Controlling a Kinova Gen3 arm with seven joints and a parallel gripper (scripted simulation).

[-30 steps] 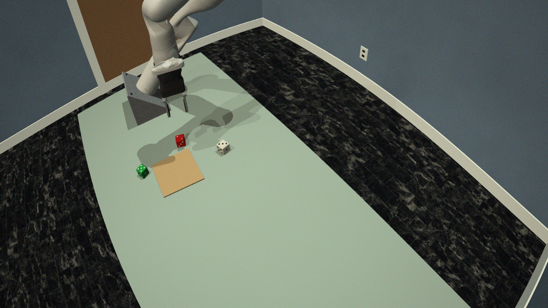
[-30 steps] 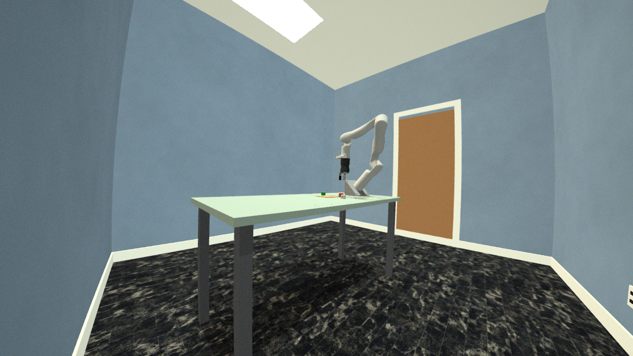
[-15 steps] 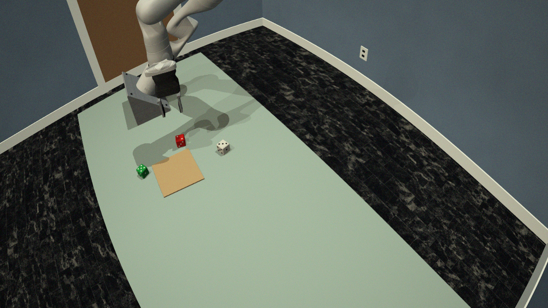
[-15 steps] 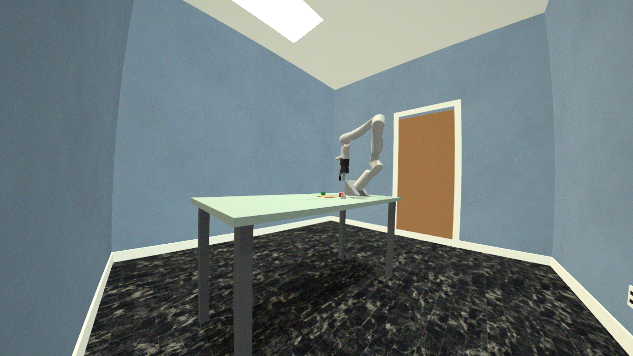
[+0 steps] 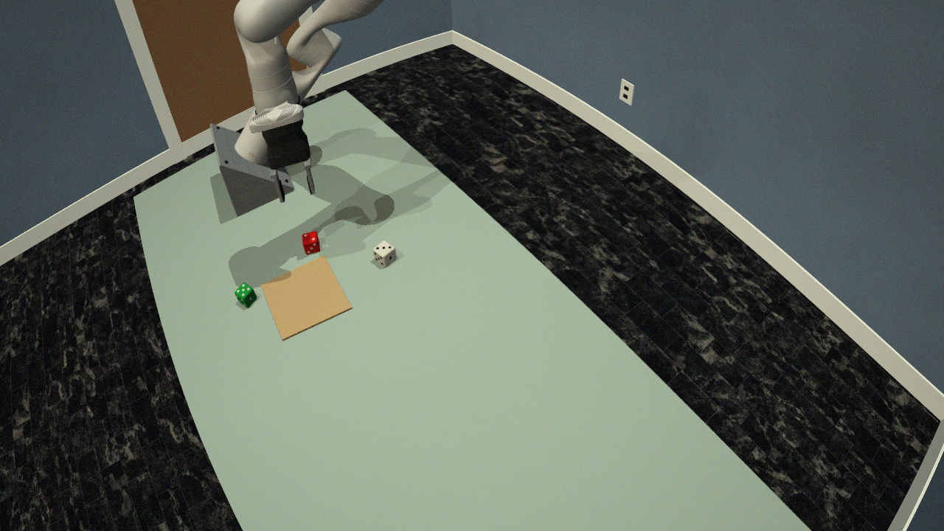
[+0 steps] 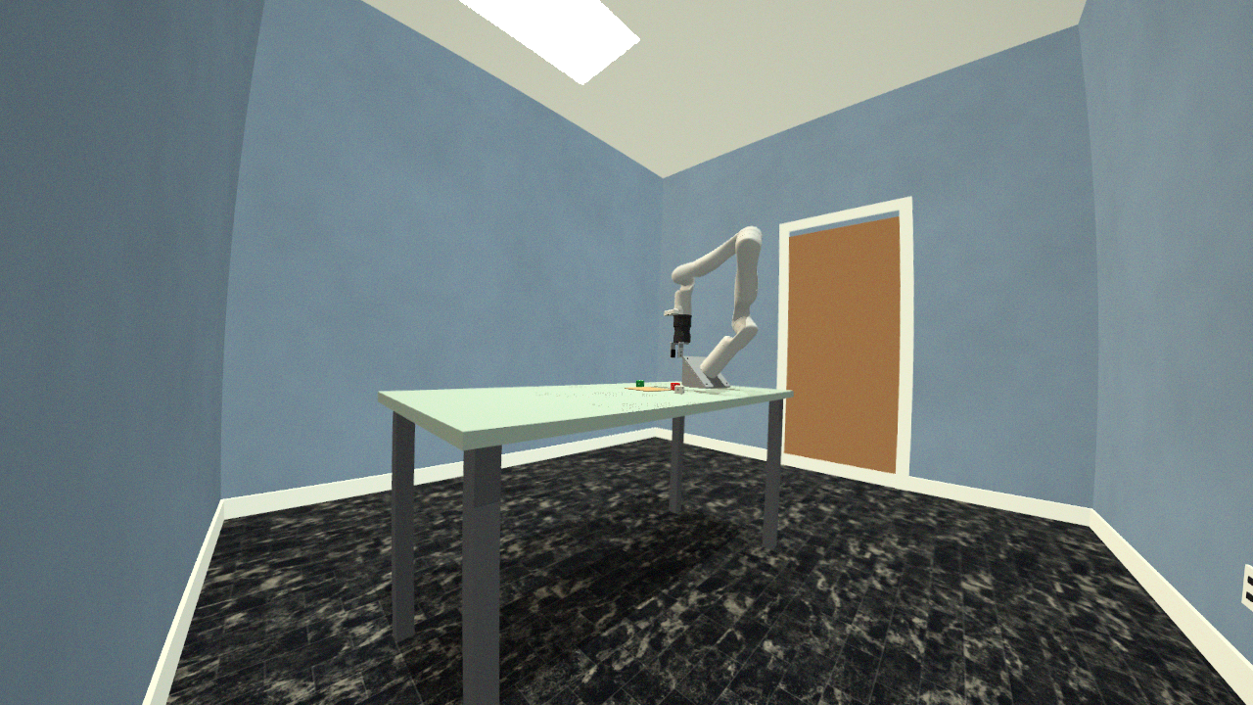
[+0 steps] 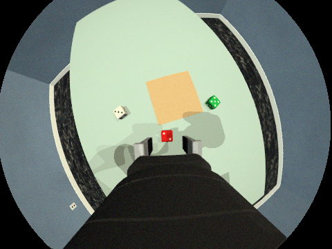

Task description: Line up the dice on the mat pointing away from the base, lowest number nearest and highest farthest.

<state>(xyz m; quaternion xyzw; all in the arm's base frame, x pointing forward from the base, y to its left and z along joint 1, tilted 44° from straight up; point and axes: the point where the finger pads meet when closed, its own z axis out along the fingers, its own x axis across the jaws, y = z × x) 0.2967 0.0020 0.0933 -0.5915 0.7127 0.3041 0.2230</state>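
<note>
The red die is 14 cm below my hand. Round my hand: green die (16 cm to the right, 14 cm below, 6 cm ahead); then tan mat (15 cm below, 11 cm ahead, 5 cm to the right); then white die (14 cm below, 12 cm to the left, 10 cm ahead).
</note>
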